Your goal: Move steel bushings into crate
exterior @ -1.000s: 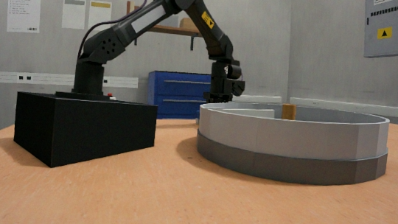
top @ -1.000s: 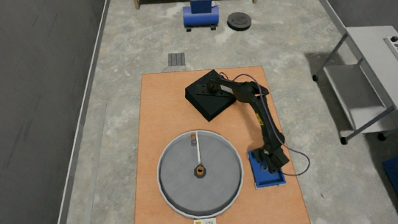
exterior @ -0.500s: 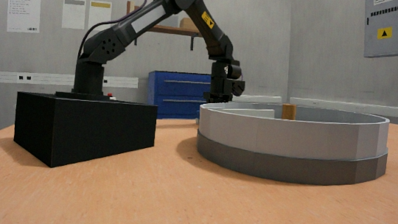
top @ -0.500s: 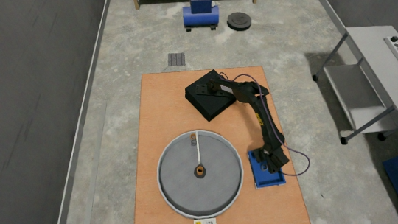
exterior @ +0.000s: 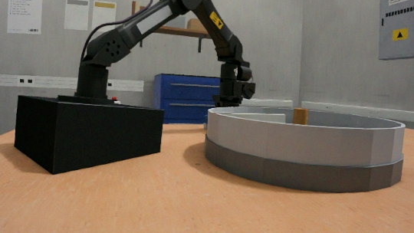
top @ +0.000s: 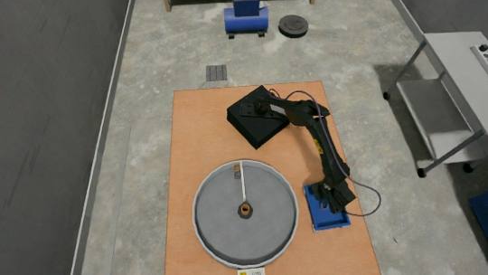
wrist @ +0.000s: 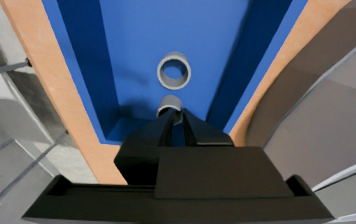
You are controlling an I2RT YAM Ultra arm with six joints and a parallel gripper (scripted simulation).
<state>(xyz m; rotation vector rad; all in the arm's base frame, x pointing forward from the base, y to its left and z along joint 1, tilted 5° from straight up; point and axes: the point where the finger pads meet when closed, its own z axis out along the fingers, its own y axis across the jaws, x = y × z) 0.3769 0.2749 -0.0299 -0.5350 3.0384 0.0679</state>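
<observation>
Now: the blue crate 40 mm ahead of my hand, 20 mm to the left of it and 10 mm below it. Round my hand: grey turntable (320 mm to the right, 90 mm ahead, 20 mm above).
</observation>
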